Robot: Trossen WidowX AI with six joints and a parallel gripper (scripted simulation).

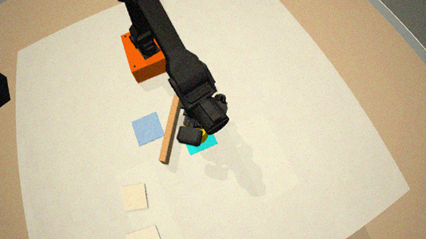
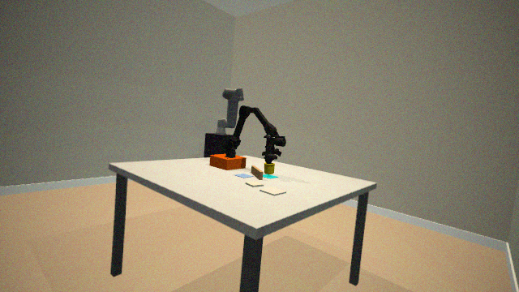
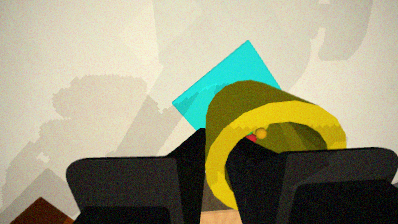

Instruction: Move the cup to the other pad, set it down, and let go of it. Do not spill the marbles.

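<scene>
Now: the wooden bar 8 cm to the right of my gripper tip, 4 cm below it and 4 cm behind it. Round my gripper tip: pale blue pad (14 cm to the right, 10 cm behind, 6 cm below); red marble (4 cm to the right, 2 cm below, 1 cm ahead); yellow cup (2 cm to the right, 1 cm ahead).
</scene>
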